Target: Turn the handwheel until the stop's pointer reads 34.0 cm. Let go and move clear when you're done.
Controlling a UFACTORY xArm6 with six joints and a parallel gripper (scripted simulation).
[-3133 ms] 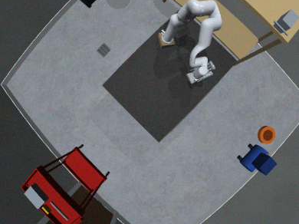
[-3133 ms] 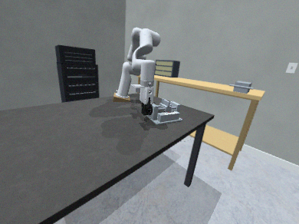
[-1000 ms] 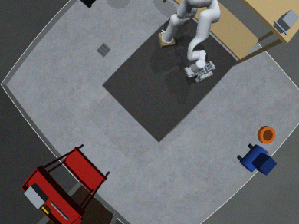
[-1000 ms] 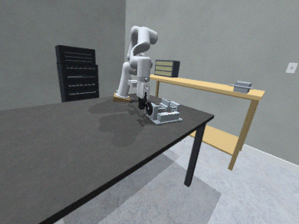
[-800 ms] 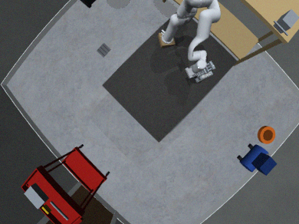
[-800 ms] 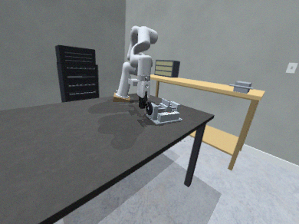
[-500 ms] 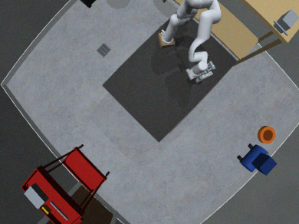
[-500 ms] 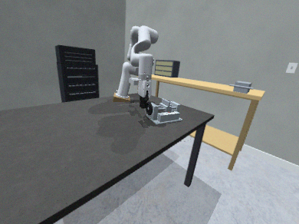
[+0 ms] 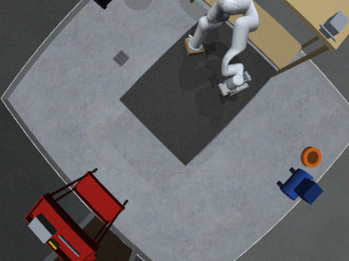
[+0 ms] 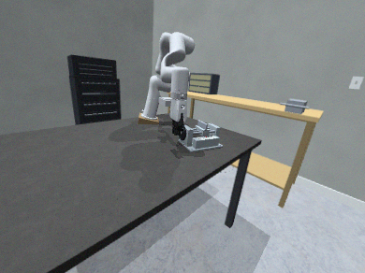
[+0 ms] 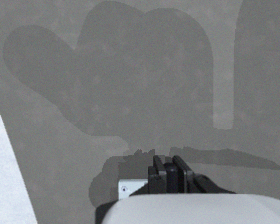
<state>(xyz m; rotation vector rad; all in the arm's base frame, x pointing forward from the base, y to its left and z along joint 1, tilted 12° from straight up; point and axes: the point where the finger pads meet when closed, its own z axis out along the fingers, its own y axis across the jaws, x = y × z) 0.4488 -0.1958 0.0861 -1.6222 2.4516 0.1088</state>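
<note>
Right now my hand is 20 mm to the right of the handwheel and 10 mm above it. Also, from my hand: upright knob: 10 mm to the left; sliding stop: 50 mm ahead, 150 mm to the left, 10 mm below.
</note>
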